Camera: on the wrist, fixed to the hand. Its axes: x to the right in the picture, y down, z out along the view.
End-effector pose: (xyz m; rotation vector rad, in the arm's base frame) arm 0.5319 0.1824 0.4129 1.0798 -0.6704 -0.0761
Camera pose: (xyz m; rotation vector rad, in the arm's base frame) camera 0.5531 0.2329 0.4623 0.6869 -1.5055 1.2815
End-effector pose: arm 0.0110 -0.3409 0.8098 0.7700 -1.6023 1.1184
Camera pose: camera -0.0353 -0.2836 0.8151 0.3074 1.9775 -2.3004
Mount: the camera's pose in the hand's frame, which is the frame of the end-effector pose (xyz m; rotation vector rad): 0.0213 0.0604 -0.0367 0.3625 -0.1473 1.4777
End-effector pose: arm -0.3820 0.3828 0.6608 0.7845 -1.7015 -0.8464
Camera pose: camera -0.3580 0.3917 0.7300 -0.4265 -1.9821 0.4474
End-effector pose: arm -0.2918 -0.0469 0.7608 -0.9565 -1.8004 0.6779
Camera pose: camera -0.2443 0.0049 0.7383 -1.9250 -0.7267 1.8887
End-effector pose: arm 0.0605 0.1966 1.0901 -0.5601 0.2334 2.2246
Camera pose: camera 0.0142 0.1589 1.0467 -0.0734 -0.9045 -2.4656
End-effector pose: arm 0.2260 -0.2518 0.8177 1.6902 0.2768 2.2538
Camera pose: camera 0.1776 -0.2994 0.8466 -1.3715 0.4975 -1.4870
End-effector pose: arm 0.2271 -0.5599 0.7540 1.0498 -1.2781 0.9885
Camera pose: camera 0.1787 -0.5097 0.7782 0.2491 -2.0513 2.3119
